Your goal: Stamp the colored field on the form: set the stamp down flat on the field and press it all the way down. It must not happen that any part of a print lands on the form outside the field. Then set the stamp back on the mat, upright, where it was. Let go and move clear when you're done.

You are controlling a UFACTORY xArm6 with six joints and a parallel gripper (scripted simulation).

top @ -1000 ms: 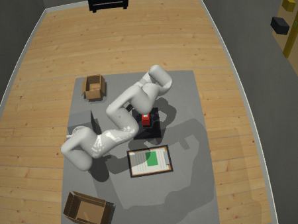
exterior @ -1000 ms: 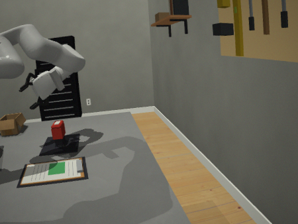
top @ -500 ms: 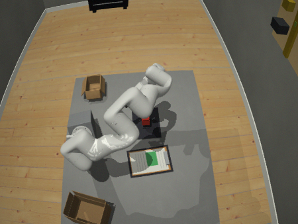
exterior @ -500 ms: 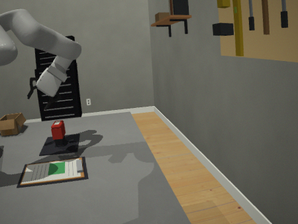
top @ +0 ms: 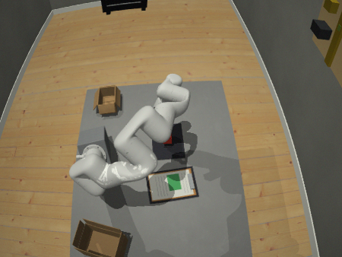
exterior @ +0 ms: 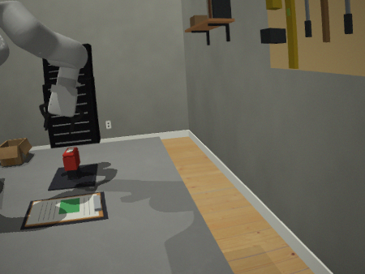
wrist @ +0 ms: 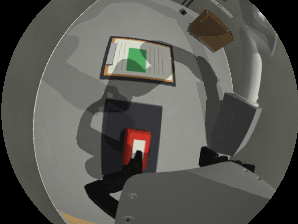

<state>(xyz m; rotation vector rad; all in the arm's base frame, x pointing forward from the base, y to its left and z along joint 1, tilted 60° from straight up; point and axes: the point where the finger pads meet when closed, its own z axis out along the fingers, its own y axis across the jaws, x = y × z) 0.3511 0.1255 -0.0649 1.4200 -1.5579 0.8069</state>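
The red stamp is 13 cm below my hand, 3 cm ahead of it and 1 cm to the left of it. From my hand the other things lie so: clipboard with form (26 cm to the right, 18 cm below, 2 cm ahead); dark mat (18 cm below, 3 cm ahead, 1 cm to the left); dark stamp base (17 cm below, 3 cm ahead, 1 cm to the left).
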